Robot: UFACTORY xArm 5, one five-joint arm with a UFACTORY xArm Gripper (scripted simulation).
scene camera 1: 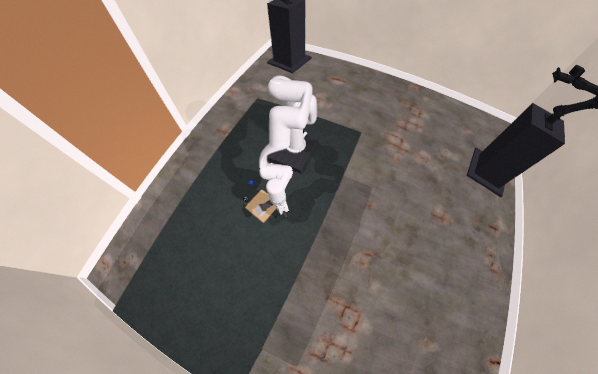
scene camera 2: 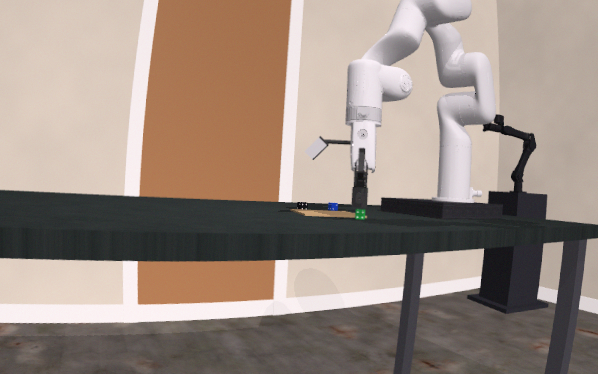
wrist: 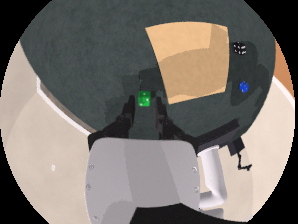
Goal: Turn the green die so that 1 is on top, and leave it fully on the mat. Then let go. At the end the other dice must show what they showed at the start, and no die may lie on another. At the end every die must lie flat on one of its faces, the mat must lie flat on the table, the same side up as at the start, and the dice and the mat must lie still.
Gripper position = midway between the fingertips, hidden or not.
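The gripper [scene camera 2: 359, 206] is visible, and the wrist view [wrist: 144, 102] has it as well. A tan mat [wrist: 193, 57] is present too.
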